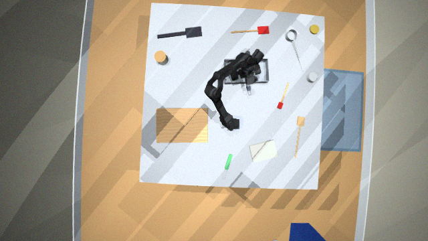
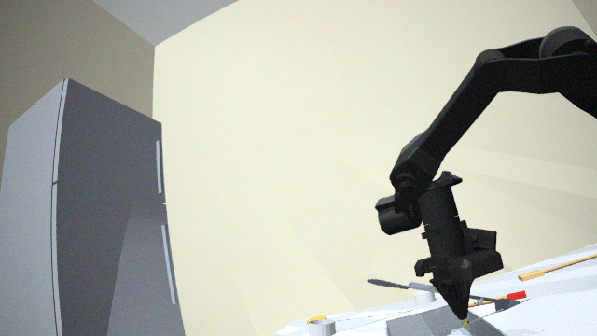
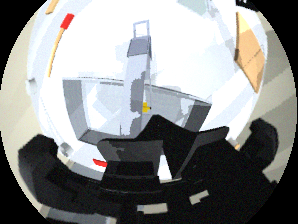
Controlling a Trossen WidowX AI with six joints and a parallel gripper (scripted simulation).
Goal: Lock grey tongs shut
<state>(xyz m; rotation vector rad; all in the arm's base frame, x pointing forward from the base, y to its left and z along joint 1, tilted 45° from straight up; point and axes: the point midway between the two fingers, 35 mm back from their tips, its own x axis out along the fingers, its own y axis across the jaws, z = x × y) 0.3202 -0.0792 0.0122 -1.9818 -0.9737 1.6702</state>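
The roasting tin is 4 cm ahead of my gripper tip, 3 cm to the right of it and 5 cm below it. The rest, counted from my gripper tip: wooden board 33 cm behind, 41 cm to the left, 7 cm below; then red spatula 35 cm ahead, 10 cm to the right, 7 cm below; then black spatula 32 cm ahead, 42 cm to the left, 7 cm below.
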